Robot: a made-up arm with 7 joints.
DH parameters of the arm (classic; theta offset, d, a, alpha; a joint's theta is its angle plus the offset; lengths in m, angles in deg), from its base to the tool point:
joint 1: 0 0.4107 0 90
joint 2: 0 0.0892 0 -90
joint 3: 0 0.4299 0.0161 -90
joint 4: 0 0.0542 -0.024 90
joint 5: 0 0.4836 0 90
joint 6: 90 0.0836 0.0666 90
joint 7: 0 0.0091 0 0
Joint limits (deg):
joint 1: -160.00..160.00
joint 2: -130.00..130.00
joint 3: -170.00..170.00
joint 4: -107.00..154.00
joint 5: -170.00..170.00
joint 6: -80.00..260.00
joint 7: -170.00..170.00
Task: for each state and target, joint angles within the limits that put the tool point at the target. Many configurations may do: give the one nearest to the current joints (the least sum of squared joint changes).
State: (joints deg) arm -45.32 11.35 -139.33 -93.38 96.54 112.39 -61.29
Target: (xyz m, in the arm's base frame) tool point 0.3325 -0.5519 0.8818
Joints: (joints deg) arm -60.98 -26.54 -160.97 -63.84 106.25 100.33 -61.29
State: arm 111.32 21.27 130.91 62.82 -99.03 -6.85 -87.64
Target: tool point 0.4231 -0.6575 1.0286
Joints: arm 116.09 44.71 141.88 18.55 -107.06 3.22 -87.64
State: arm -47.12 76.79 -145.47 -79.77 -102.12 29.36 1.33
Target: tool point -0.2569 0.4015 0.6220
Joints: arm -26.32 120.85 -129.37 -98.98 -97.17 29.66 1.33
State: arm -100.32 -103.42 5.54 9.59 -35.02 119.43 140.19
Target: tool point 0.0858 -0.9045 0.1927
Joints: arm -80.74 -103.29 5.49 13.66 -37.02 95.75 140.19
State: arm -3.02 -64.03 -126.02 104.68 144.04 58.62 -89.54
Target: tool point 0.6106 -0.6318 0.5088
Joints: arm -1.92 -85.62 -107.35 61.75 152.18 47.05 -89.54
